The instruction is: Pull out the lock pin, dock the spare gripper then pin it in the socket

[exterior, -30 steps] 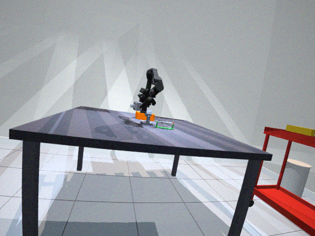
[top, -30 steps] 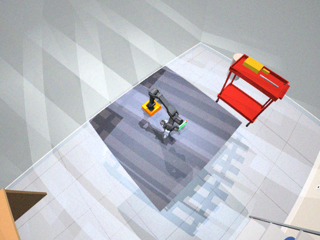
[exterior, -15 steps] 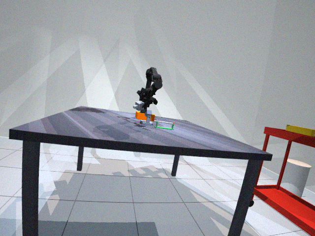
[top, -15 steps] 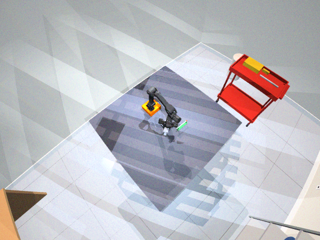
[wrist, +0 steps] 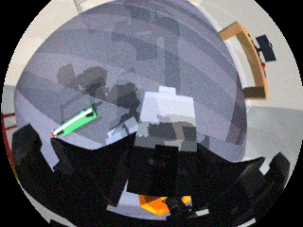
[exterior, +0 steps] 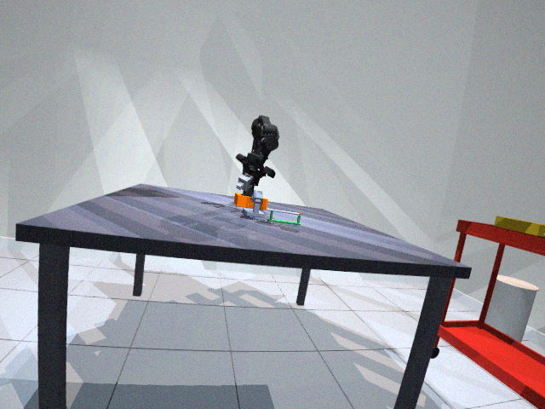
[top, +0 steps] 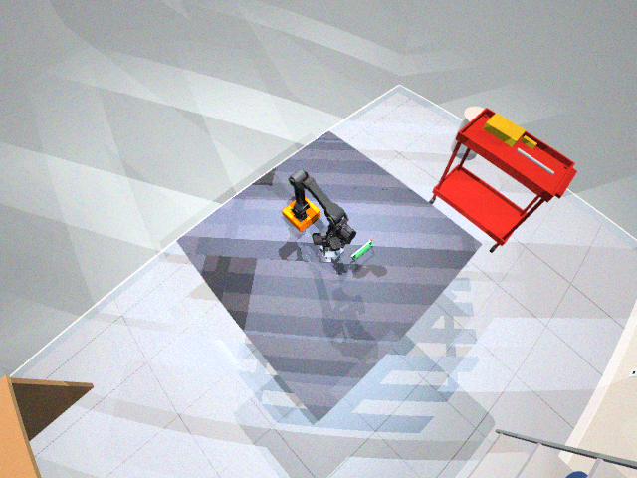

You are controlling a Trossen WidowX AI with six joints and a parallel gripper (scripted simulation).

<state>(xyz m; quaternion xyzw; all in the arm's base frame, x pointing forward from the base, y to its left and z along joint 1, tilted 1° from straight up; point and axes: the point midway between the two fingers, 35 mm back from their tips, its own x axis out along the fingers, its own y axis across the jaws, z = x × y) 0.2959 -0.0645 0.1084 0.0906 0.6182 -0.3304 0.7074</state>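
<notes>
My gripper tip is 170 mm to the right of the green cradle, 120 mm above it and 90 mm short of it. The rest, counted from my gripper tip: spare gripper 10 mm ahead; then mount 90 mm below, 60 mm to the left, 20 mm behind.
</notes>
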